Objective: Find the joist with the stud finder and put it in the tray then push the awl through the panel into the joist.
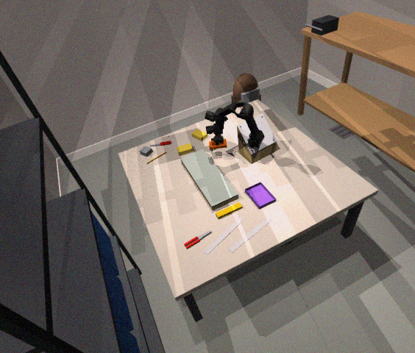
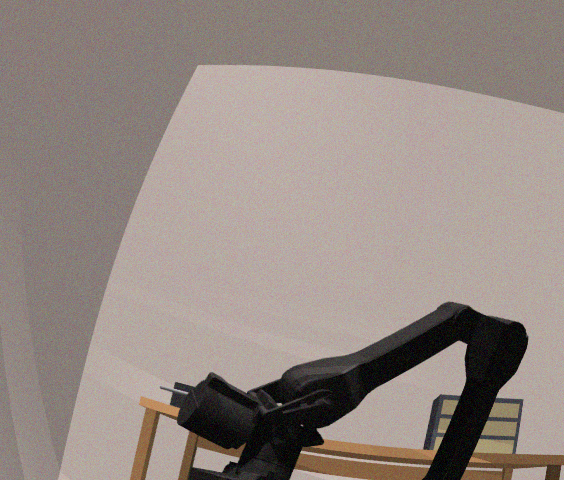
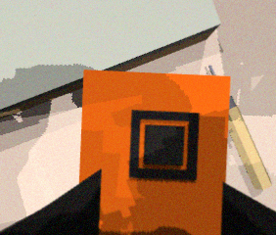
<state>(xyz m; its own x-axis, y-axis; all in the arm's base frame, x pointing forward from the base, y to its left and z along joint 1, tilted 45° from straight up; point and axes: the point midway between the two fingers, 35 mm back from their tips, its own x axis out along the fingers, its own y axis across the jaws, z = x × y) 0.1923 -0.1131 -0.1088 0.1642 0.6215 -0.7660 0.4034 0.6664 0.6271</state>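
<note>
My gripper tip is now 480 mm to the right of the yellow block, 170 mm short of it and 110 mm above it. From my gripper tip the other things lie so: orange stud finder: 20 mm above; then awl: 120 mm below, 90 mm to the right; then pencil: 400 mm ahead, 250 mm to the right, 120 mm below.
</note>
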